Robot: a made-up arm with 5 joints. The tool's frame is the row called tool.
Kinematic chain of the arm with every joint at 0, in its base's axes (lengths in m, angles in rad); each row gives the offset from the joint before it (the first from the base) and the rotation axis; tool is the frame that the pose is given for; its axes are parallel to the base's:
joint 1: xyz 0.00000 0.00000 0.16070 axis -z
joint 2: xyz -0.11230 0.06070 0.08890 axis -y
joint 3: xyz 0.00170 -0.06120 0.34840 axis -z
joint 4: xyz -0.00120 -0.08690 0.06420 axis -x
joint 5: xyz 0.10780 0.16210 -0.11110 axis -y
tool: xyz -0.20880 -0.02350 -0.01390
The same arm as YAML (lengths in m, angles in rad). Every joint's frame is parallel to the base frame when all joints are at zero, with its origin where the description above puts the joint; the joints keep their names.
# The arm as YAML. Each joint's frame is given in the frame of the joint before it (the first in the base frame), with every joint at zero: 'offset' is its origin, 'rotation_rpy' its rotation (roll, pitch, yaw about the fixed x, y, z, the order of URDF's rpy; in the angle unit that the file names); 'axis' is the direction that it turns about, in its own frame. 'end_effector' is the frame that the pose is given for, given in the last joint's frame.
length_unit: m
angle_unit: rad
chain:
  - id: joint 1
    offset: [0.0, 0.0, 0.1607]
    rotation_rpy: [0.0, 0.0, 0.0]
    axis: "-z"
  - id: joint 2
    offset: [-0.1123, 0.0607, 0.0889]
    rotation_rpy: [0.0, 0.0, 0.0]
    axis: "-y"
  - id: joint 3
    offset: [0.0017, -0.0612, 0.3484]
    rotation_rpy: [0.0, 0.0, 0.0]
    axis: "-z"
  - id: joint 4
    offset: [-0.0012, -0.0869, 0.0642]
    rotation_rpy: [0.0, 0.0, 0.0]
    axis: "-x"
  - id: joint 5
    offset: [0.1078, 0.1621, -0.1111]
    rotation_rpy: [0.0, 0.0, 0.0]
    axis: "-y"
end_effector:
  offset: [-0.2088, -0.0235, -0.0139]
  rotation_rpy: [0.0, 0.0, 0.0]

